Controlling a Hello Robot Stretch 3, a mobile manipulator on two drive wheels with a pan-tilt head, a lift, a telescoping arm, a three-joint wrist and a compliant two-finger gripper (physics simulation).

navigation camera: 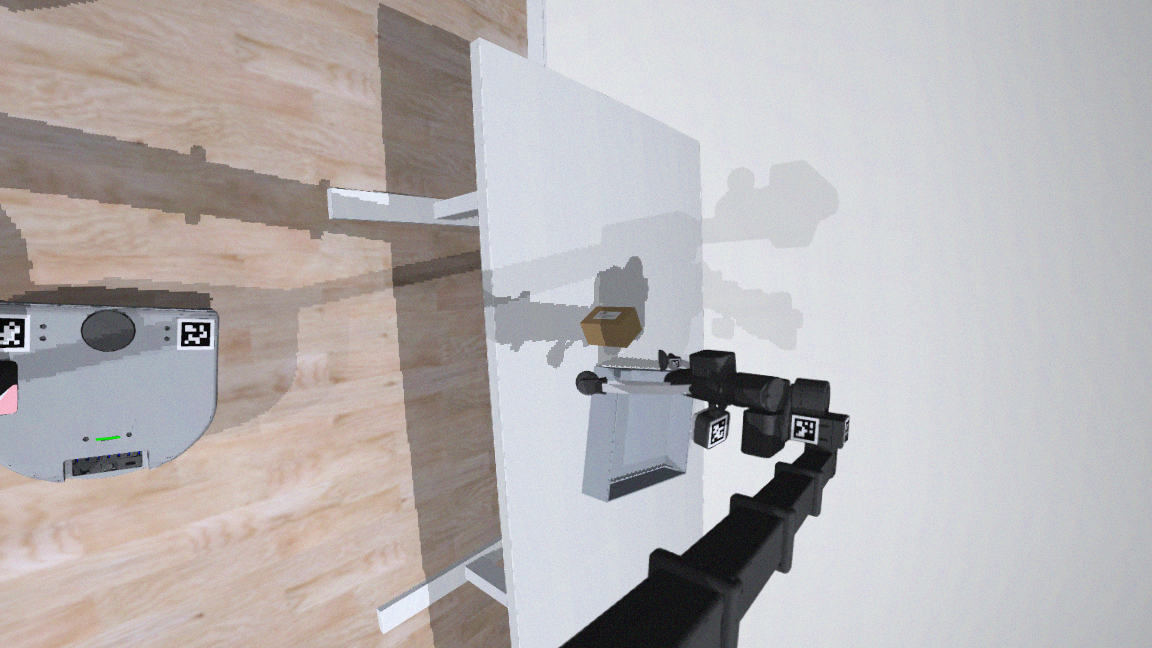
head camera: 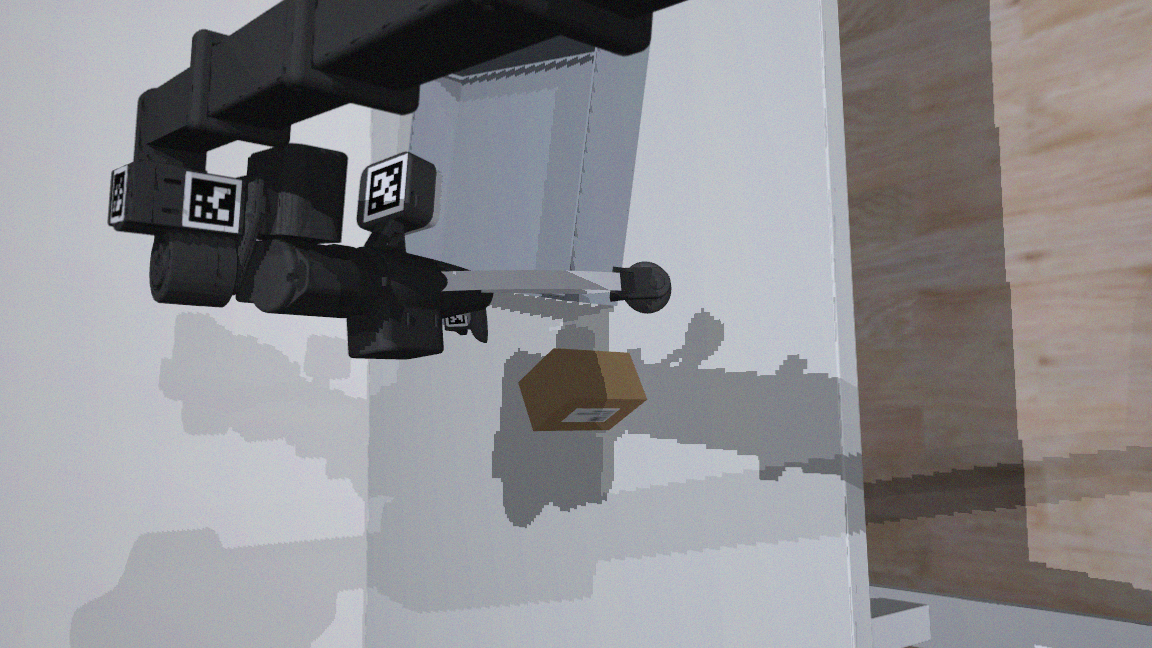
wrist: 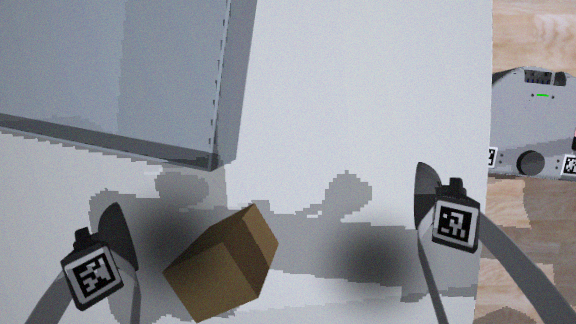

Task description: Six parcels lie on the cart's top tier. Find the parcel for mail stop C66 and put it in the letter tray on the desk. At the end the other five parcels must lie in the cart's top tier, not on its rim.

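Frame: origin at the robot's base, x ahead, y left, z up, level; metres.
Where they show: gripper, fingertip midpoint: (navigation camera: 620,370) (head camera: 571,306) (wrist: 274,206); robot's base, origin of the base link: (navigation camera: 109,328) (wrist: 497,153).
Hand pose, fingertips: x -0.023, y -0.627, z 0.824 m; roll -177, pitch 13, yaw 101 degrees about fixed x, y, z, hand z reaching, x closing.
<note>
Each offset is from my fingertips to the centre of the thing. "pt": to the spot under its first point. Level surfaces: height alone.
A brown box parcel {dy -0.049, dx +0.074, dz -0.058 m} (head camera: 563,382) (navigation camera: 610,330) (wrist: 220,270) lies on the white desk {dz -0.104 m} (head camera: 725,177) (navigation camera: 563,201) (wrist: 350,100), outside the letter tray and close to one end of it. It has a white label {pt dy -0.035, dx +0.095, dz -0.058 m} (head camera: 590,415) (navigation camera: 605,315), too small to read. The grey letter tray {dy -0.217, dx -0.147, dz -0.072 m} (head camera: 507,169) (navigation camera: 648,427) (wrist: 170,75) stands on the desk. My gripper (head camera: 559,303) (navigation camera: 629,370) (wrist: 274,206) is open, above the desk beside the tray's end. In the wrist view the parcel shows between the spread fingers, nearer the left one, and no finger grips it. The cart and the other five parcels do not show.
A pale wall (head camera: 80,120) (navigation camera: 926,241) rises behind the desk. My base (navigation camera: 104,386) (wrist: 540,120) is on the wooden floor {dz -0.824 m} (navigation camera: 306,64) (head camera: 1079,201) in front. Desk legs (navigation camera: 386,206) (navigation camera: 410,606) reach out over the floor. My black arm (head camera: 483,56) (navigation camera: 700,556) passes above the desk.
</note>
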